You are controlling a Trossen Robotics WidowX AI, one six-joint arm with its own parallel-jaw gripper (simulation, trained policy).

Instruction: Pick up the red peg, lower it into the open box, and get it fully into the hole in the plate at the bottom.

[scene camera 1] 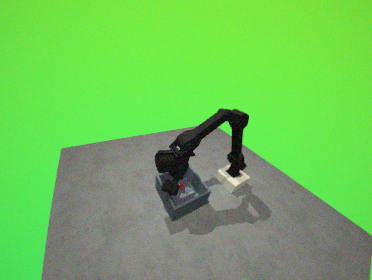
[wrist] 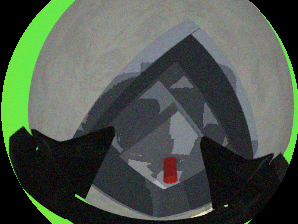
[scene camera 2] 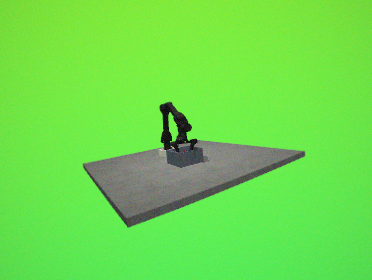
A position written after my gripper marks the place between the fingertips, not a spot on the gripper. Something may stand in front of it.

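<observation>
My gripper (wrist: 158,137) is visible to me, and with it I see a light plate (wrist: 170,134). Scene camera 2 does not show the plate, since it is hidden there by a grey box.
</observation>
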